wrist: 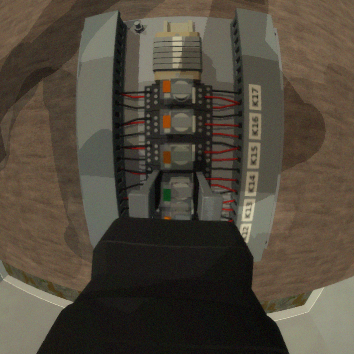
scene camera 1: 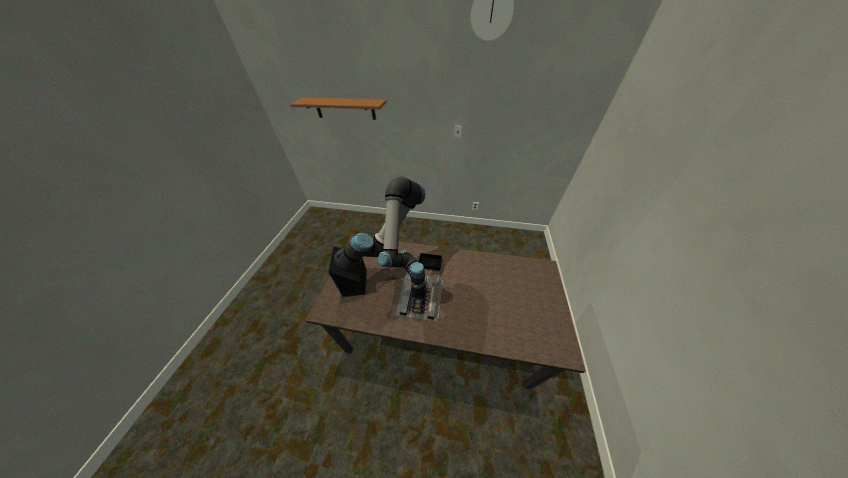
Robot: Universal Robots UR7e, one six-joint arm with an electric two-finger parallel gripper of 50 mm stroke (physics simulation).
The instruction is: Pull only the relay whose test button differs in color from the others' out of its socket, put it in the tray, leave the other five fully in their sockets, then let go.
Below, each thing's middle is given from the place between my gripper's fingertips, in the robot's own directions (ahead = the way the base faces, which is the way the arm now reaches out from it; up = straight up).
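Here is the grey panel (wrist: 217,62), which sits 40 mm to the left of my hand, 10 mm behind it and 60 mm below it. The relay (wrist: 176,188) is 10 mm to the right of my hand and 10 mm below it.
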